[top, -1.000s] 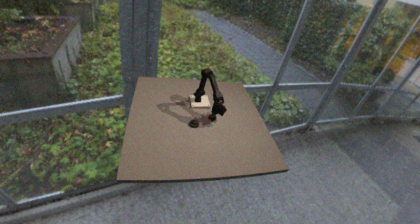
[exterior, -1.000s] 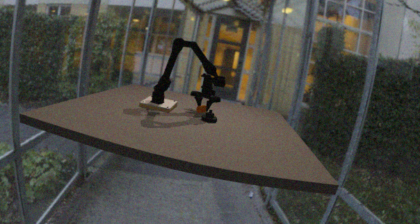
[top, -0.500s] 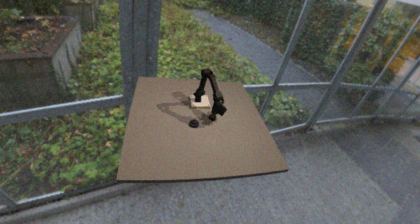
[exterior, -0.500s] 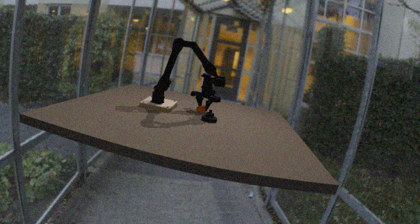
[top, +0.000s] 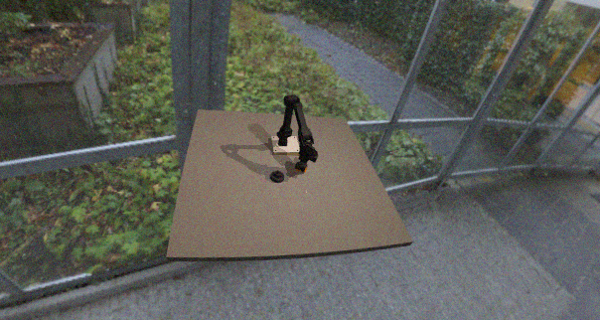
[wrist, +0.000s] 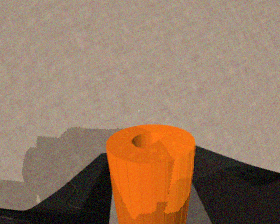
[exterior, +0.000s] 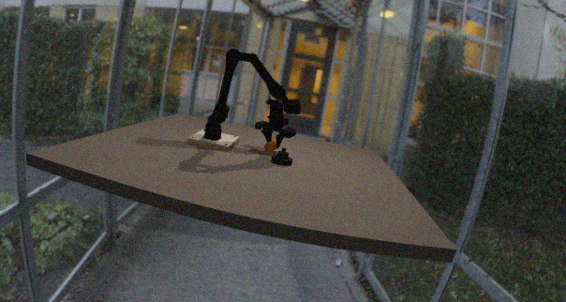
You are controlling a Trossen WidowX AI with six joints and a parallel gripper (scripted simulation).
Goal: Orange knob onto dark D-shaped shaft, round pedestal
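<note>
Right now my gripper tip is 90 mm short of the dark round pedestal, 160 mm to the left of it and 10 mm below it. Round my gripper tip: orange knob (20 mm to the right, 10 mm above).
</note>
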